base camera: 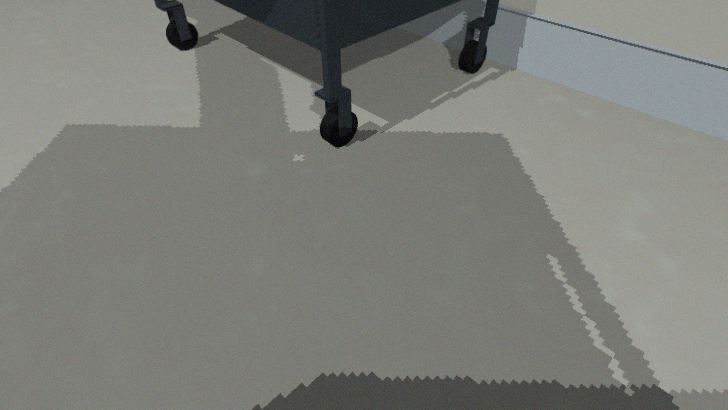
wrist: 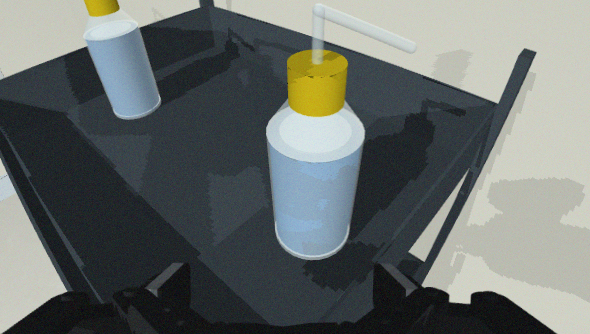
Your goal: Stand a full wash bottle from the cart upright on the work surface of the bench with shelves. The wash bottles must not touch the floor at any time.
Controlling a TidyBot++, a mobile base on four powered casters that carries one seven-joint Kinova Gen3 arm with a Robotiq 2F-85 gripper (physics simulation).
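Frame: origin at the arm's base, x ahead, y left, z up, level; millimetres.
Where they show: gripper, fingertip midpoint: (wrist: 282, 284).
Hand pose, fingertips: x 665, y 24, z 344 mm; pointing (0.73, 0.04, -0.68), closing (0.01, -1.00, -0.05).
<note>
Each offset is from my fingertips to the centre of the thing. Level surfaces: height alone.
A wash bottle @[dx +89, dy -30, dz +9 mm] (wrist: 315, 195) with a yellow cap, a bent clear spout and pale blue contents stands upright on the top tray of the dark cart (wrist: 511, 95) (base camera: 331, 56), near the middle of the wrist view. A second such bottle @[dx +276, dy +185, dz +9 mm] (wrist: 125, 75) stands upright at the upper left, its cap cut off by the view's edge. Both look filled up to the shoulder. My gripper (wrist: 282, 284) is open, with no bottle between its fingertips; the nearer bottle is ahead of them. The bench with shelves does not show in either view.
The cart tray has raised walls, and corner posts rise at its corners. In the base camera view the cart's casters (base camera: 338, 124) (base camera: 181, 34) (base camera: 472, 56) stand on the floor @[dz -741 mm] (base camera: 305, 254), and a pale blue skirting (base camera: 621, 76) runs along the wall at the right.
</note>
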